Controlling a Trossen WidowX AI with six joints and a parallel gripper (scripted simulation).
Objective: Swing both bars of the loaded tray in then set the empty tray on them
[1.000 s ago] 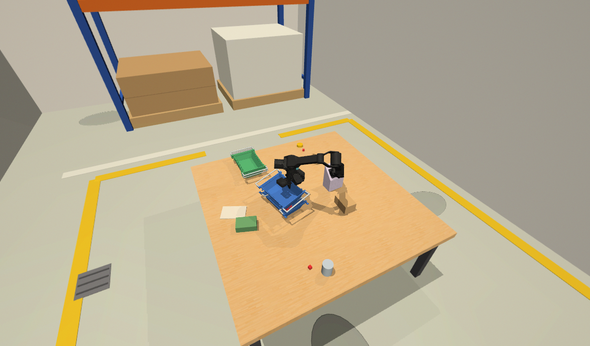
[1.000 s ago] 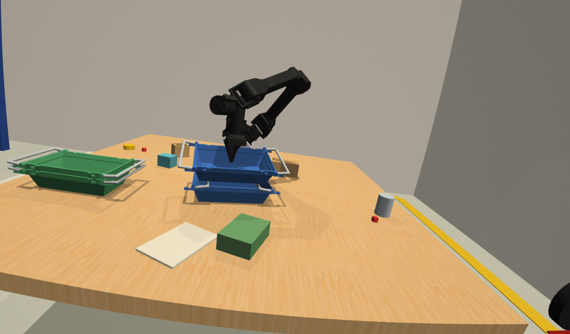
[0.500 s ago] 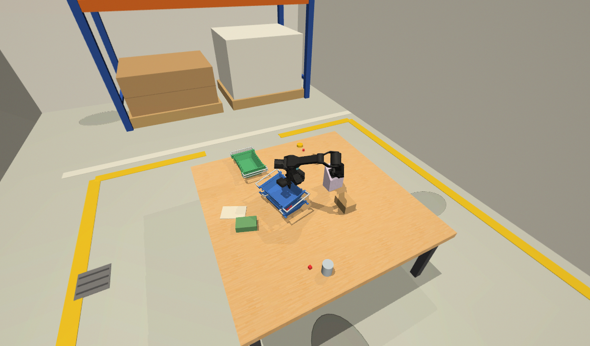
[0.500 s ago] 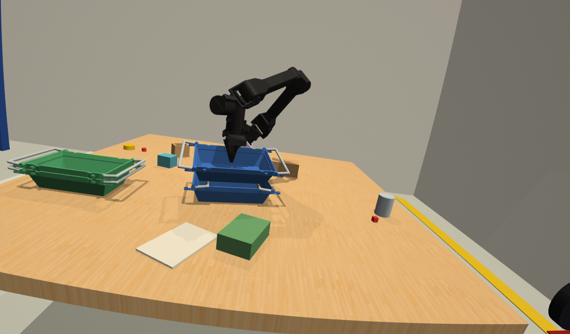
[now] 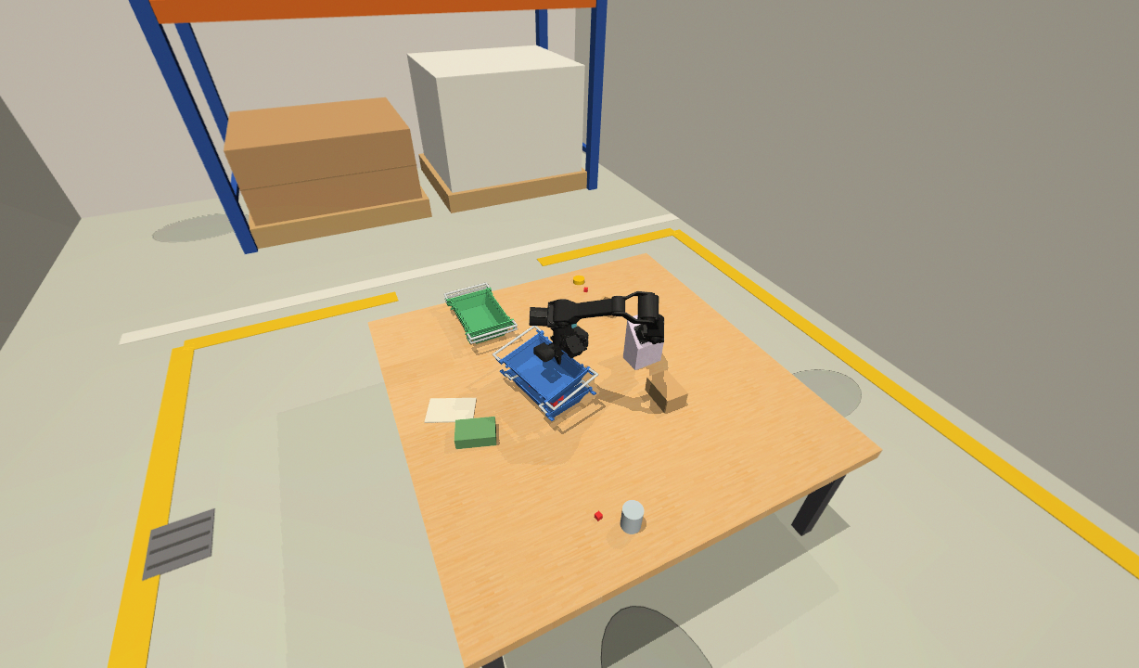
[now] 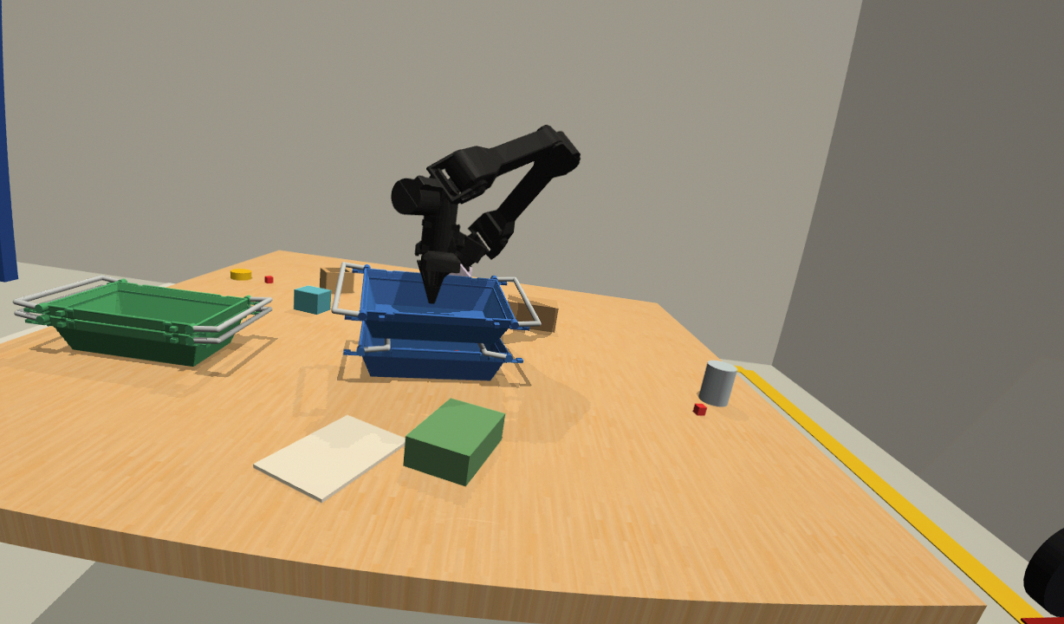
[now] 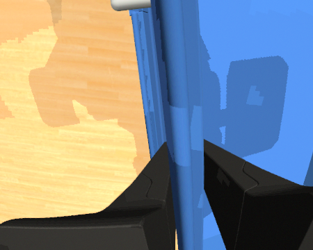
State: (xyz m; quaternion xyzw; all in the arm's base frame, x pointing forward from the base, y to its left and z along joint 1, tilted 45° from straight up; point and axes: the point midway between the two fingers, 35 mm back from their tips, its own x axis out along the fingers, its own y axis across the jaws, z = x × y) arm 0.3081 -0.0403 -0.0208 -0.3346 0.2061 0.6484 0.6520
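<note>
Now: gripper tip 7 cm short of the blue tray, 1 cm to the right of it and 2 cm below it. Also, from my gripper tip: cream sheet (36 cm ahead, 8 cm to the right, 10 cm below); teal cube (19 cm behind, 27 cm to the right, 8 cm below); green block (33 cm ahead, 6 cm to the left, 8 cm below).
</note>
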